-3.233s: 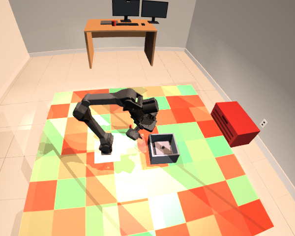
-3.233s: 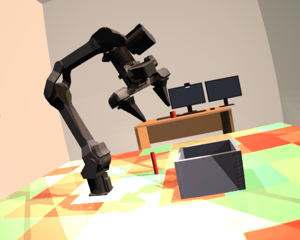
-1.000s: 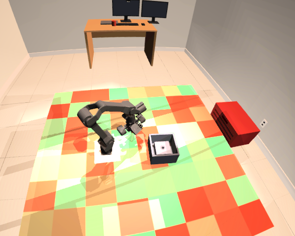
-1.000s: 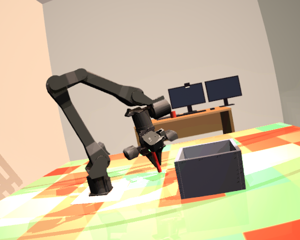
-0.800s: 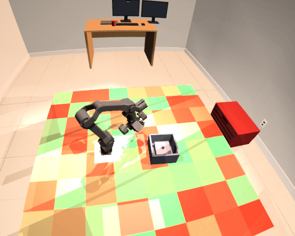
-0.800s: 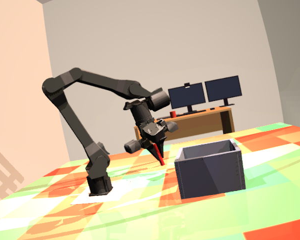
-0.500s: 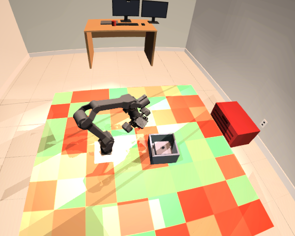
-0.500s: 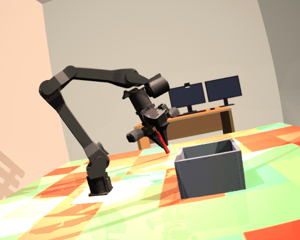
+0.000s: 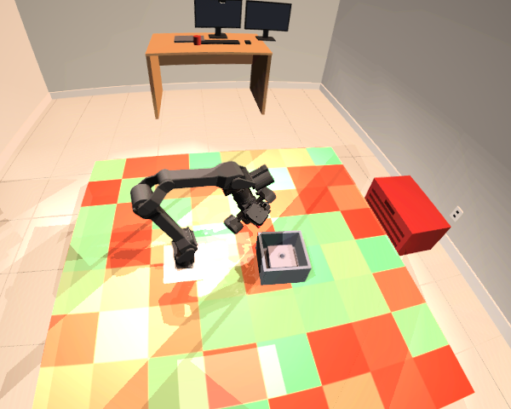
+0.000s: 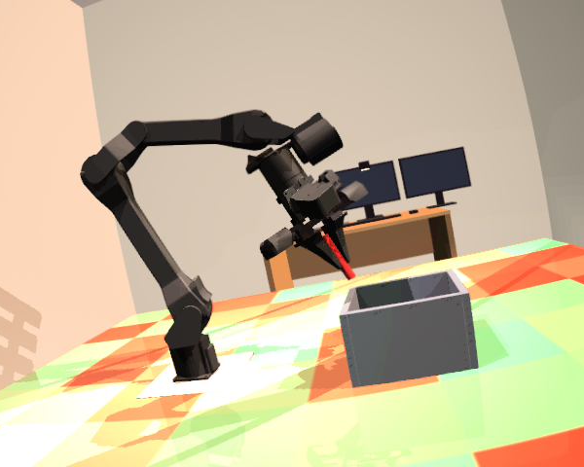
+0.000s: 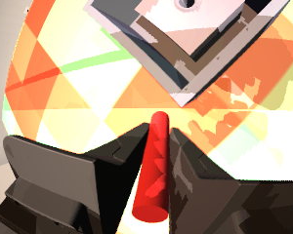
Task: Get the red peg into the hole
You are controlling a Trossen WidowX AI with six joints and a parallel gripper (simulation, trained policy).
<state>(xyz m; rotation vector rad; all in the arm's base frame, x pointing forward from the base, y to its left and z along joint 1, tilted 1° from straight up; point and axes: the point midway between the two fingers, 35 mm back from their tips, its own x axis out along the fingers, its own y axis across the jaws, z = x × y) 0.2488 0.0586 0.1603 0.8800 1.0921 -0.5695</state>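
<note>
Right now the red peg is 1 cm behind my gripper tip and 1 cm above it. Round my gripper tip: pale plate 9 cm to the right, 8 cm below, 8 cm ahead; box 10 cm below, 9 cm to the right, 8 cm ahead.
</note>
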